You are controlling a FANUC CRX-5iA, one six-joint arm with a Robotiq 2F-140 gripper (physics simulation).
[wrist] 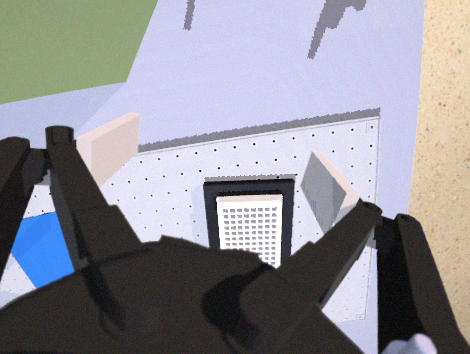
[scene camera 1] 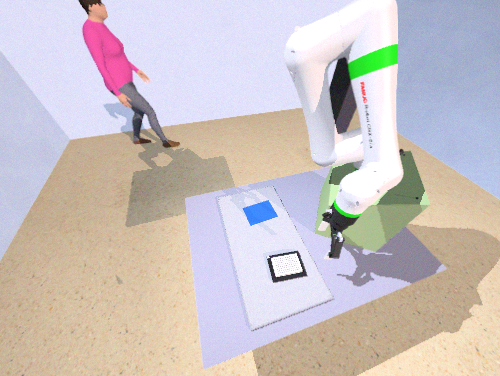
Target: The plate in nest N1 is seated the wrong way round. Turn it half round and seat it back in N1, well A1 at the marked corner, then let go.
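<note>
The white well plate lies in a black frame-like nest on the light perforated board. In the wrist view the near end of plate and nest is hidden behind the gripper body. The lettering and the marked corner cannot be made out. My gripper is open and empty, its two pale pads wide apart. In the scene view it hangs above and to the right of the board, apart from the plate.
A flat blue rectangle lies on the board's far part. A green block-shaped base stands right of the board, beneath the arm. A pale mat lies under the board. A person in pink is at the back left.
</note>
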